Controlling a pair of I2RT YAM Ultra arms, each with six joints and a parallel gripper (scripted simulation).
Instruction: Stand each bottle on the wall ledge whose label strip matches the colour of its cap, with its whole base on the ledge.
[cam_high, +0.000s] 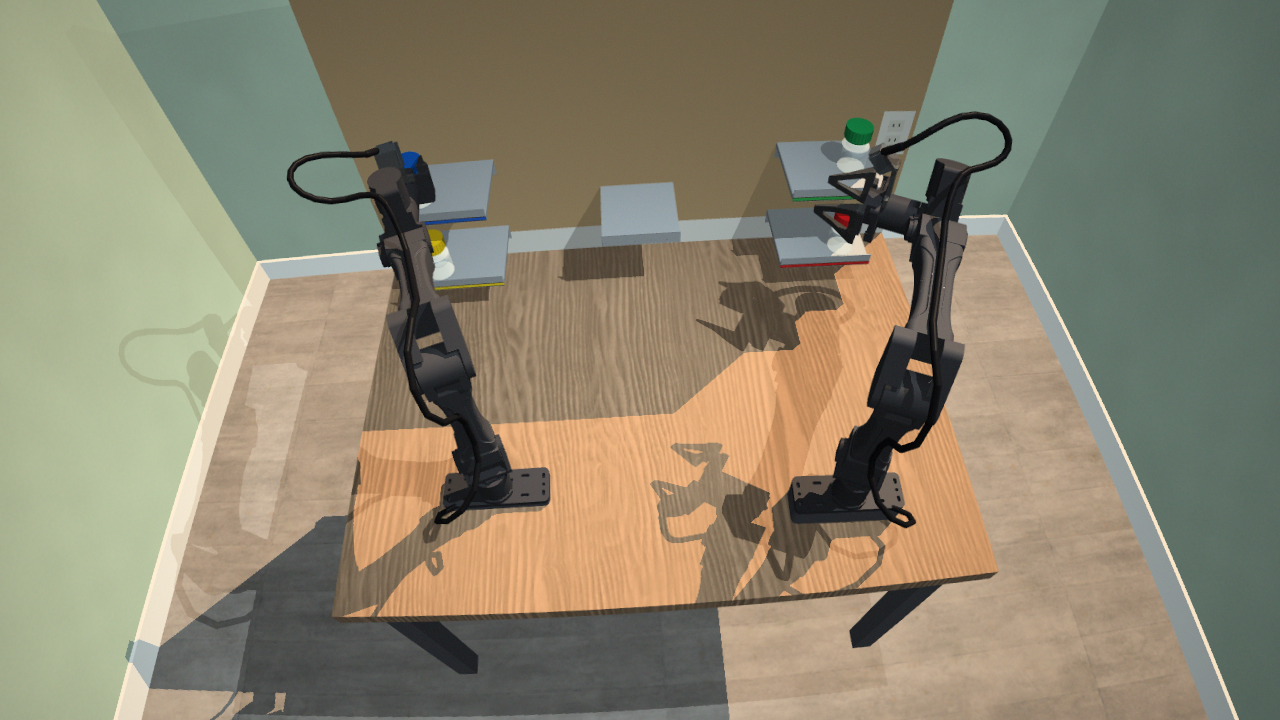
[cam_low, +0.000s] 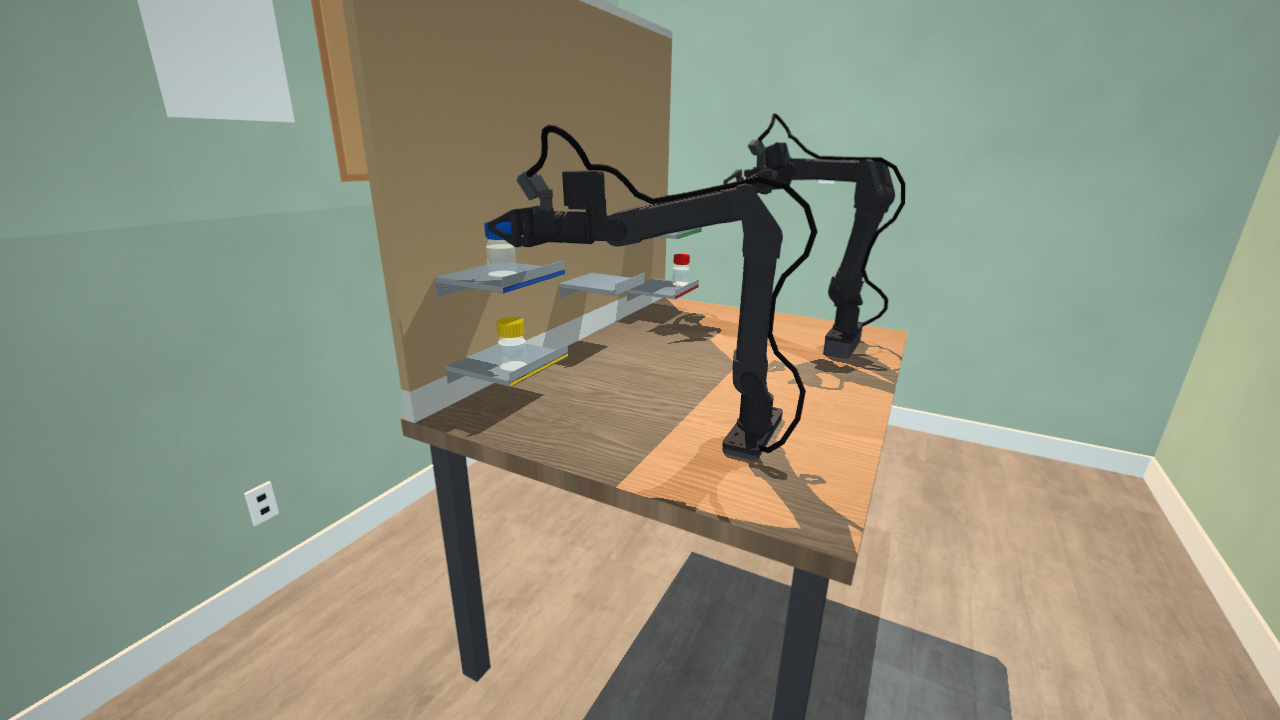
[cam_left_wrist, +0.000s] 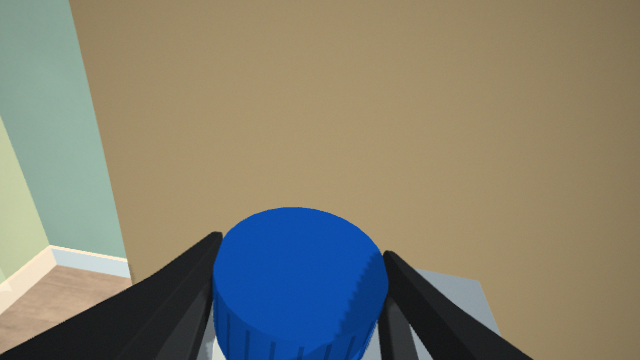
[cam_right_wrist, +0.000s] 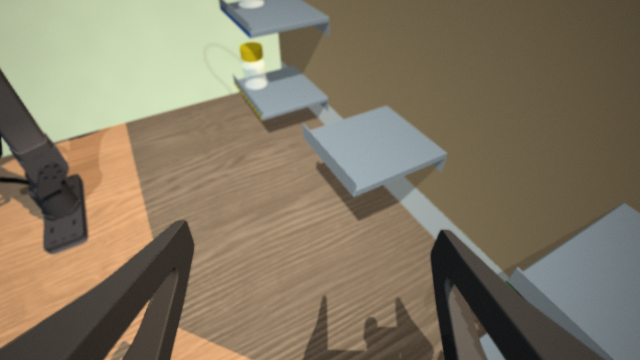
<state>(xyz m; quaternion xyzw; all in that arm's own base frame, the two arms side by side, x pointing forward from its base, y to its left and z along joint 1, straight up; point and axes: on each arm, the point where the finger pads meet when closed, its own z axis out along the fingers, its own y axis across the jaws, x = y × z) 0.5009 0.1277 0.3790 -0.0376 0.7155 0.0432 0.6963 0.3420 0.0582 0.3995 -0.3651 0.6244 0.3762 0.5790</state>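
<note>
Right now the blue-capped bottle is 5 cm below my left hand. Round my left hand: brown wall panel: 19 cm ahead, 42 cm to the right, 6 cm above; green-capped bottle: 13 cm ahead, 86 cm to the right, 6 cm below; yellow-capped bottle: 1 cm behind, 25 cm below.
</note>
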